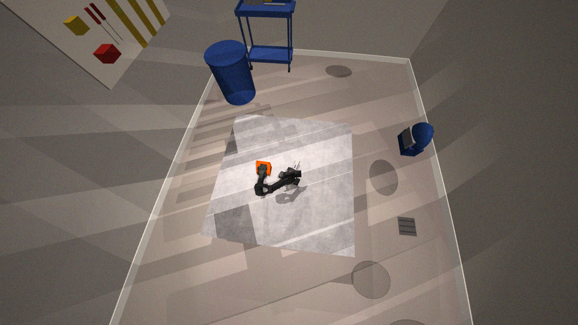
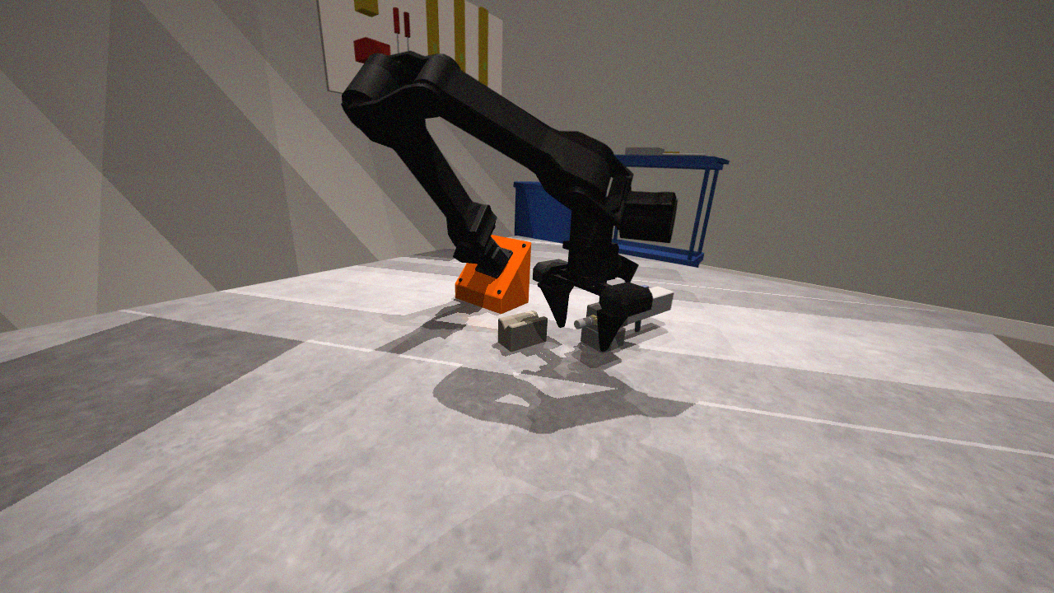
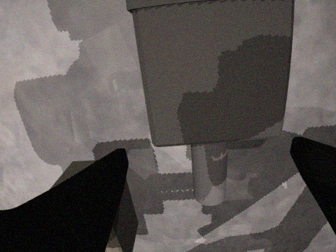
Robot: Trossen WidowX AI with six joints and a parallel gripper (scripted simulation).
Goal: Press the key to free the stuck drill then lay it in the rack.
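The drill is 1 cm ahead of my gripper tip, 5 cm to the left of it and 2 cm above it. Also, from my gripper tip: blue key: 3 cm ahead, 14 cm to the left, 3 cm above; rack: 9 cm behind, 3 cm to the right, 1 cm below.
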